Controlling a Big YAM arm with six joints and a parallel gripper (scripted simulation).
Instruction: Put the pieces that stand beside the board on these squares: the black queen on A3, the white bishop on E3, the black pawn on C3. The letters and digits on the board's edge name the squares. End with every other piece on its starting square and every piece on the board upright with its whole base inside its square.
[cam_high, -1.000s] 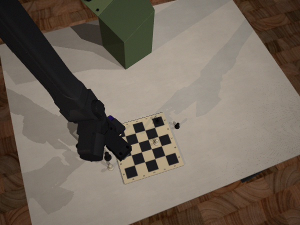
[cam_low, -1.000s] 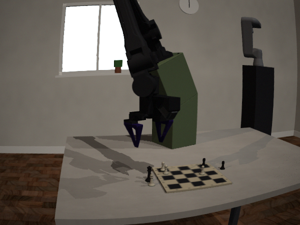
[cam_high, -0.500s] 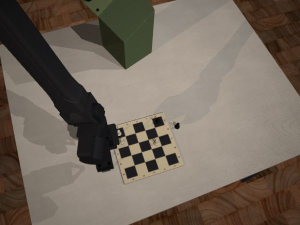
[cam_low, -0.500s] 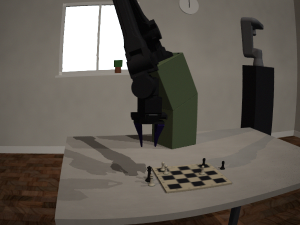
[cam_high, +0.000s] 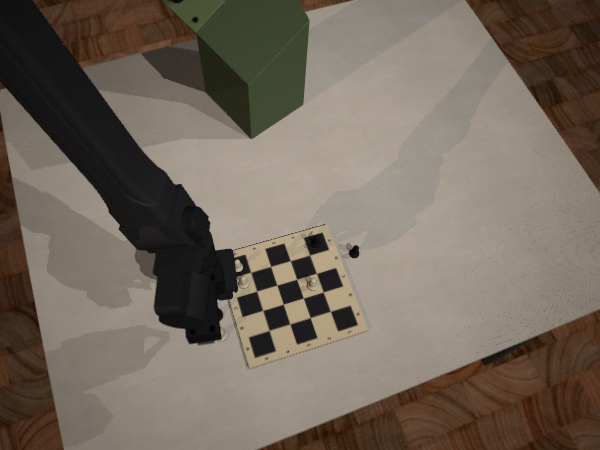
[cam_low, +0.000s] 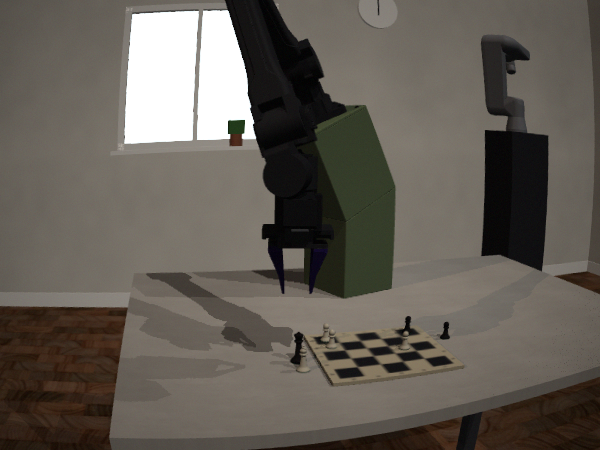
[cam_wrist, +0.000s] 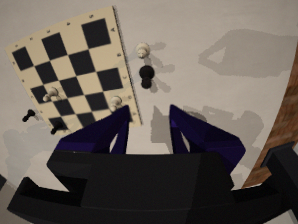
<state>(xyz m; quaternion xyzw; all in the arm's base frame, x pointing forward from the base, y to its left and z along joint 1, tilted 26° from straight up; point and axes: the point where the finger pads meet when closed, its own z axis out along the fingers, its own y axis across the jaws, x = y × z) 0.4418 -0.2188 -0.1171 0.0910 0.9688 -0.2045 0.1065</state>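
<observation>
The black queen is 100 mm below my hand. Also, from my hand: chessboard: 140 mm to the left, 120 mm below; white bishop: 30 mm ahead, 110 mm below.
</observation>
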